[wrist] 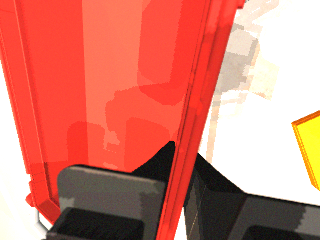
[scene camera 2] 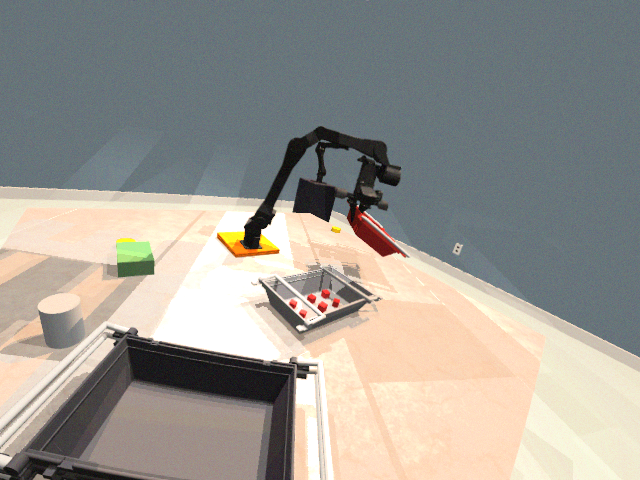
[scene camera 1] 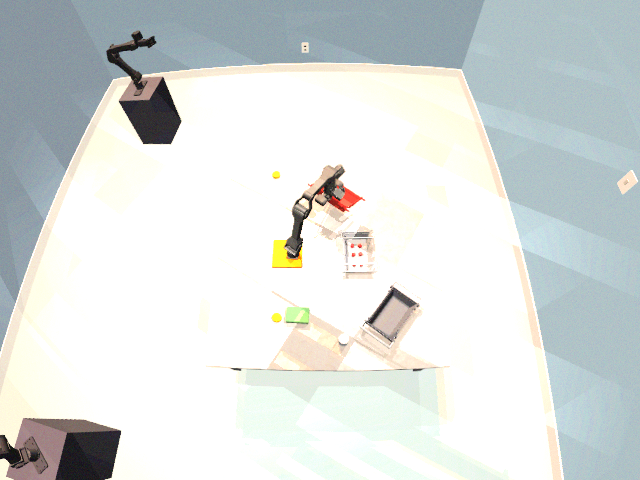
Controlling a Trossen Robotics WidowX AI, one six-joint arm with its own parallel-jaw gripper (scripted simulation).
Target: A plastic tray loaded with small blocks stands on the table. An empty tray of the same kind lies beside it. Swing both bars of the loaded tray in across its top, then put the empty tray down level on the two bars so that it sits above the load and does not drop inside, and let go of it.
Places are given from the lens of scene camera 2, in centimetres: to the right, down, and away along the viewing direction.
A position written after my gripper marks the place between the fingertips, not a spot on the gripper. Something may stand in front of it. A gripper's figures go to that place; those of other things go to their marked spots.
my gripper point(scene camera 2: 352, 222): 11, -6, 89
red tray point(scene camera 2: 365, 227): 14, -4, 77
